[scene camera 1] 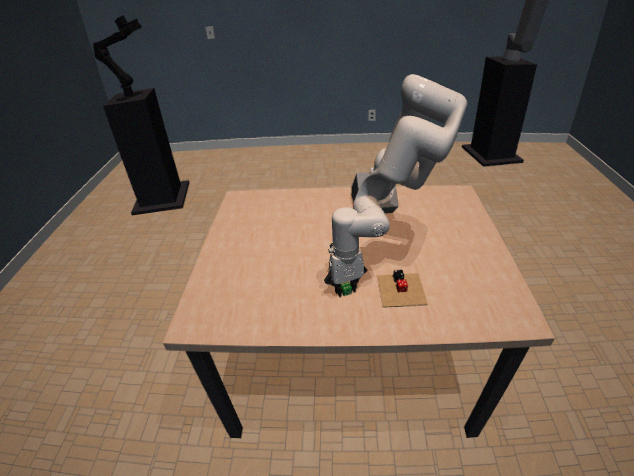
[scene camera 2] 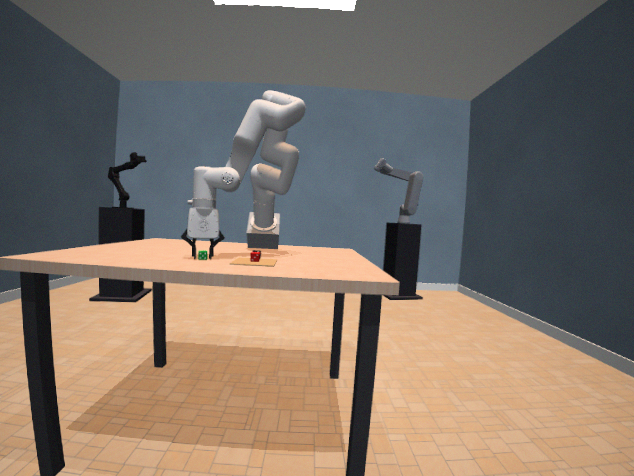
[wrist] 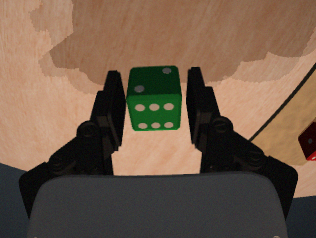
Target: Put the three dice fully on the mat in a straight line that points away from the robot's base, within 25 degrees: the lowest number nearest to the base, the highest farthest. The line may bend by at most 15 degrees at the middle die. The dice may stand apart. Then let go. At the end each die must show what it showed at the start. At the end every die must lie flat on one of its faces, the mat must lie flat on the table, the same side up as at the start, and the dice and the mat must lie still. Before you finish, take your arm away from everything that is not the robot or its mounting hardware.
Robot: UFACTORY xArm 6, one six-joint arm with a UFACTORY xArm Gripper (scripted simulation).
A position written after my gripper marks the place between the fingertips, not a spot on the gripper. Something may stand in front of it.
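Observation:
My gripper [scene camera 1: 346, 291]. Gripper again [scene camera 2: 202, 258]. In the wrist view, gripper [wrist: 154, 85], green die [wrist: 154, 99].

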